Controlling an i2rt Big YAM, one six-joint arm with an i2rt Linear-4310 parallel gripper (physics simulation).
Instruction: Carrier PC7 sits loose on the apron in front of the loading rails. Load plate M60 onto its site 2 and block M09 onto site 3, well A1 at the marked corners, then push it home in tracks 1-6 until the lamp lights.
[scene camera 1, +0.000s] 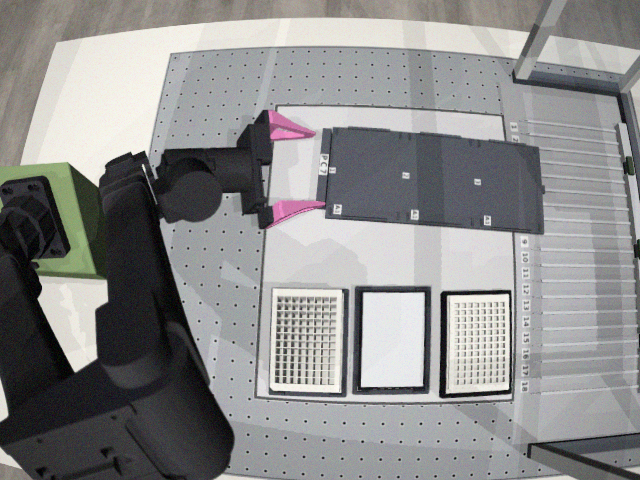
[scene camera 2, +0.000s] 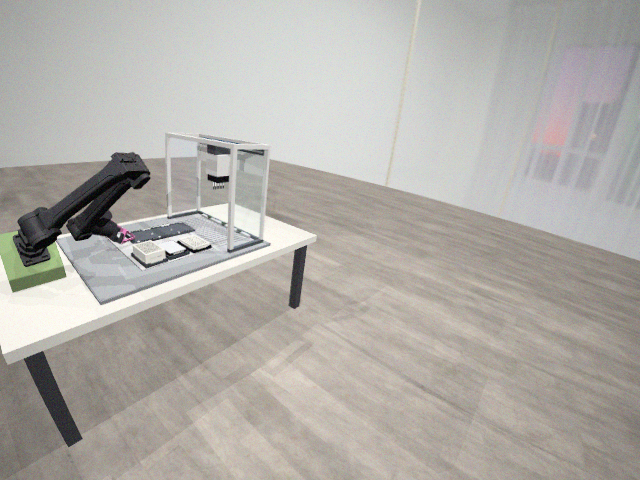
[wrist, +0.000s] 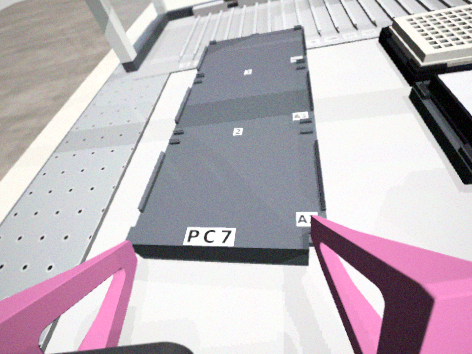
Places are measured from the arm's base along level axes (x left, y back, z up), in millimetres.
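Where they show: gripper, between the fingertips: (scene camera 1: 319, 168) (scene camera 2: 128, 233) (wrist: 221, 238); arm's base, origin of its link: (scene camera 1: 36, 216) (scene camera 2: 31, 248).
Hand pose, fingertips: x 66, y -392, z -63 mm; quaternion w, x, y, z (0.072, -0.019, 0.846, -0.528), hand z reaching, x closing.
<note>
Each offset is from my fingertips to the top centre of the thing. "*": to the spot under its first point. Level surfaces: height alone.
Carrier PC7 {dx -6, dy -163, dz -9 mm} (scene camera 1: 372, 191) (scene camera 2: 161, 231) (wrist: 250, 175), dark grey and flat, lies slightly skewed on the white apron (scene camera 1: 310, 258). Its sites are empty. Its far end overlaps the near ends of the rails {* dx -138, dy -368, dz -35 mm} (scene camera 1: 578, 266) and hides track labels between 2 and 9. My gripper (scene camera 1: 320, 169) (wrist: 221, 238), with pink fingers, is open and empty at the PC7 label end, one fingertip near each corner. A tall white grid block {dx -222, dy +18, dz +15 mm} (scene camera 1: 307, 341) (scene camera 2: 148, 251), a white-topped plate {dx -223, dy -88, dz -12 mm} (scene camera 1: 392, 341) (scene camera 2: 174, 248) and a lower grid plate {dx -235, dy -201, dz -12 mm} (scene camera 1: 478, 343) (scene camera 2: 194, 242) (wrist: 442, 35) stand in dark holders. No M60 or M09 label is readable.
A glass-sided frame (scene camera 1: 537, 43) (scene camera 2: 232, 201) (wrist: 112, 32) rises around the rails, with a pipetting head {dx -119, dy -440, dz +363 mm} (scene camera 2: 217, 164) hanging inside. The perforated deck {dz -39 mm} (scene camera 1: 330, 77) surrounds the apron. The arm stands on a green base (scene camera 1: 87, 222) (scene camera 2: 38, 276). No lit lamp can be made out.
</note>
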